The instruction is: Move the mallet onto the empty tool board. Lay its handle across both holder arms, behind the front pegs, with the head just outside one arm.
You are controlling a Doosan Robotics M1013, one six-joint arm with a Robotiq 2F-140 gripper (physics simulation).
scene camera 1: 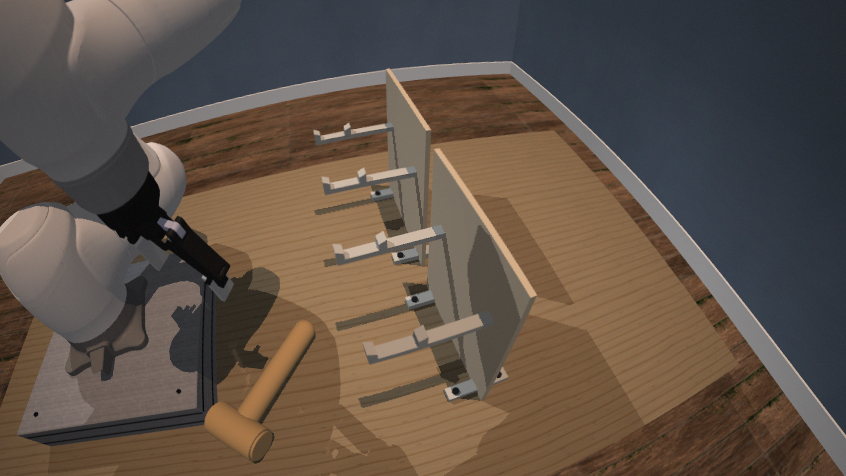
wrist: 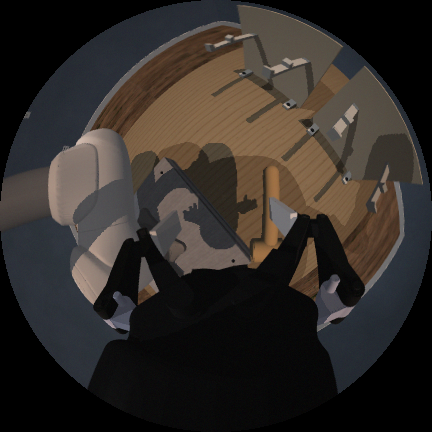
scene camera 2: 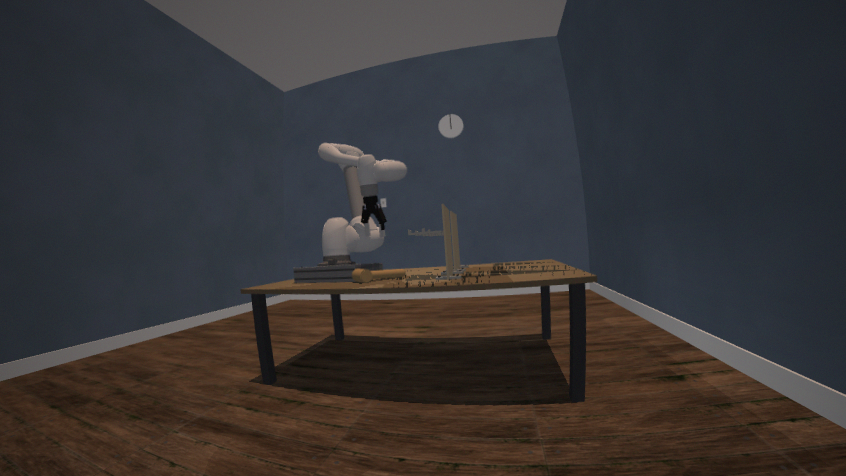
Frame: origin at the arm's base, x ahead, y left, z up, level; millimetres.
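Seen in the pictures: gripper, between the fingertips: (scene camera 1: 193, 276) (wrist: 223, 213) (scene camera 2: 375, 236); arm's base, origin of its link: (scene camera 1: 110, 324).
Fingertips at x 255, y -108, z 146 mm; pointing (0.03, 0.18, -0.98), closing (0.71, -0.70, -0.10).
Offsets run from my fingertips to a thing's middle.
The orange wooden mallet @[dx +38, dy -110, dz -190 mm] (scene camera 1: 278, 370) (scene camera 2: 384, 273) (wrist: 271, 200) lies flat on the table beside the robot's base, its head nearest scene camera 1. My gripper (scene camera 1: 187, 272) (scene camera 2: 374, 230) (wrist: 223, 213) is open and empty, above the base edge and higher than the mallet. In the wrist view one finger pad overlaps the mallet handle. Two upright tool boards stand in a row, a nearer one @[dx +315, dy -155, dz -55 mm] (scene camera 1: 502, 296) (wrist: 370, 110) and a farther one @[dx +373, dy +147, dz -56 mm] (scene camera 1: 407, 136) (wrist: 290, 45). Each has two pegged holder arms, and neither carries a tool. The nearer board's arms (scene camera 1: 414, 238) (scene camera 1: 455, 330) point toward the robot side.
The robot's base plate (scene camera 1: 141, 384) (wrist: 215, 255) stands close beside the mallet head. The farther board's arms (scene camera 1: 366, 132) (scene camera 1: 384, 177) stick out over the wooden table (scene camera 1: 621, 307) (scene camera 2: 502, 286). Small feet with dark bolts hold the boards to the table.
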